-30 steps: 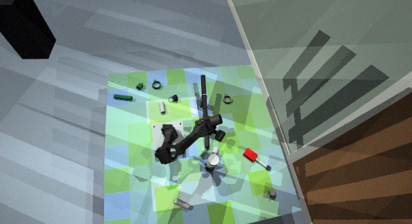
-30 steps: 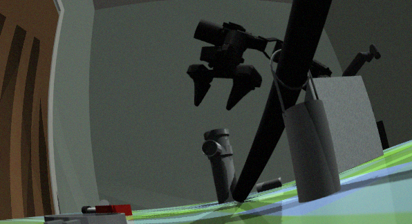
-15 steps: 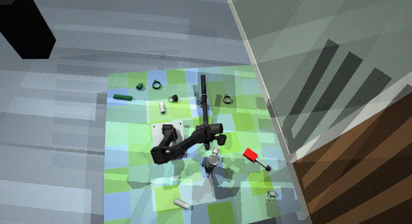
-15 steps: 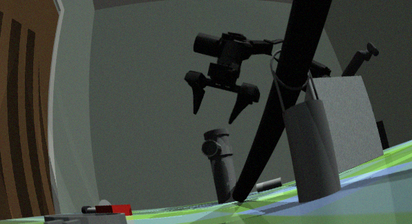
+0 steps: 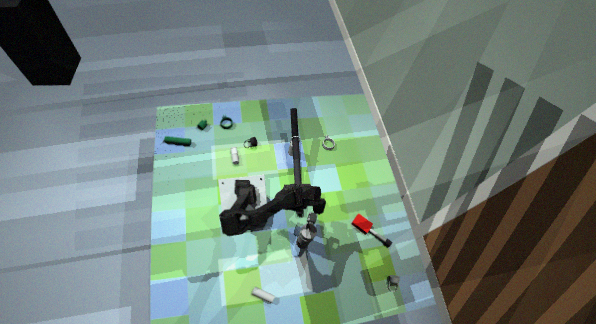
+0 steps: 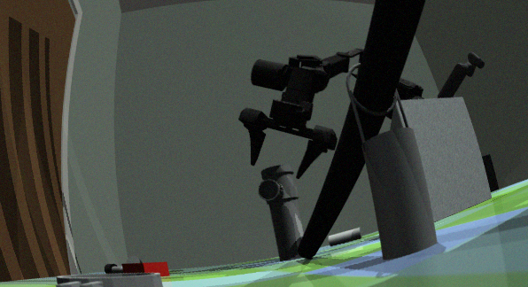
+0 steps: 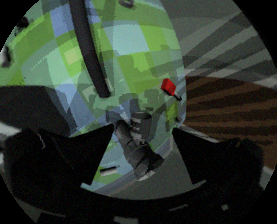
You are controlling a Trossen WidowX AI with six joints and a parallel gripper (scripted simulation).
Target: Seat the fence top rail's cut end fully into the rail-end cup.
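My gripper tip is now 3 cm to the left of the rail-end cup, 3 cm above it and 1 cm short of it. Round my gripper tip: grey line post (41 cm to the left, 7 cm below, 3 cm behind); white cylinder (32 cm to the right, 22 cm behind, 16 cm below); red-headed tool (35 cm ahead, 16 cm below, 7 cm to the right).
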